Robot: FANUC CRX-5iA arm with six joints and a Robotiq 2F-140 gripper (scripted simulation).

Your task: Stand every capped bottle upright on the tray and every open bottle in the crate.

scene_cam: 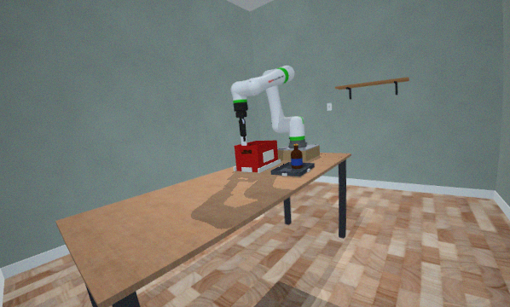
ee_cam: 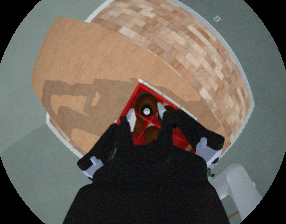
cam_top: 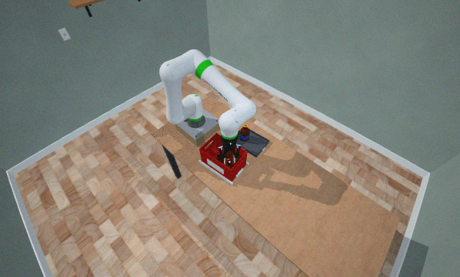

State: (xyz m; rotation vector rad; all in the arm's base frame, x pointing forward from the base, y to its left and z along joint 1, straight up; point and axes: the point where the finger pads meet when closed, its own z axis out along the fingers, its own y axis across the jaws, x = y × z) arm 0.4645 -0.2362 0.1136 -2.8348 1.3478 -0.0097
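Right now my hand is 11 cm above the crate, 8 cm past it and 5 cm to the right of it. From my hand the other things lie so: dark tray (34 cm to the left, 19 cm below, 1 cm behind); capped brown bottle (34 cm to the left, 11 cm below, 7 cm behind).
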